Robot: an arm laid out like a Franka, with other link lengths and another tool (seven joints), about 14 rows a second.
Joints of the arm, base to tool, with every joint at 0 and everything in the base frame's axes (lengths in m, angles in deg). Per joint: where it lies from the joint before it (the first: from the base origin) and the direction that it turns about. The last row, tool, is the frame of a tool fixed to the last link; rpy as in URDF.
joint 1: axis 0 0 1 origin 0 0 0.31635
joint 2: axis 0 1 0 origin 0 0 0
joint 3: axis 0 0 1 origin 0 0 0.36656
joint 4: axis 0 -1 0 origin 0.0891 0 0
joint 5: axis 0 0 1 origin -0.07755 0 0.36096
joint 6: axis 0 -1 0 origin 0 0 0
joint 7: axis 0 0 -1 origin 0.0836 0 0
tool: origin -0.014 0.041 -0.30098 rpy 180 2.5 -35.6
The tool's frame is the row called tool.
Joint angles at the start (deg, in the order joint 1, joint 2, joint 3, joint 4, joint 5, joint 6, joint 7):
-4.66, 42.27, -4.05, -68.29, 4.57, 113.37, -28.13
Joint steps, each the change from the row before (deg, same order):
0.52, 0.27, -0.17, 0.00, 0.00, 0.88, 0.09
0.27, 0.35, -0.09, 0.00, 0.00, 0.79, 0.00
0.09, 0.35, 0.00, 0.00, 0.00, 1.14, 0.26
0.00, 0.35, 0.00, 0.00, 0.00, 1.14, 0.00
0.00, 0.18, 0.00, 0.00, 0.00, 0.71, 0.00
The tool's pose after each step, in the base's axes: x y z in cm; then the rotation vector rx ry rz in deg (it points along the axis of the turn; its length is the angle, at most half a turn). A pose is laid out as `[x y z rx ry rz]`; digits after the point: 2 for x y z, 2 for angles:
[74.90 -5.23 17.46 -176.42 25.47 -1.65]
[75.23 -5.04 17.10 -176.55 25.19 -2.34]
[75.75 -4.99 16.79 -176.51 25.47 -3.56]
[76.23 -5.08 16.48 -176.51 25.50 -4.80]
[76.55 -5.13 16.34 -176.51 25.51 -5.62]

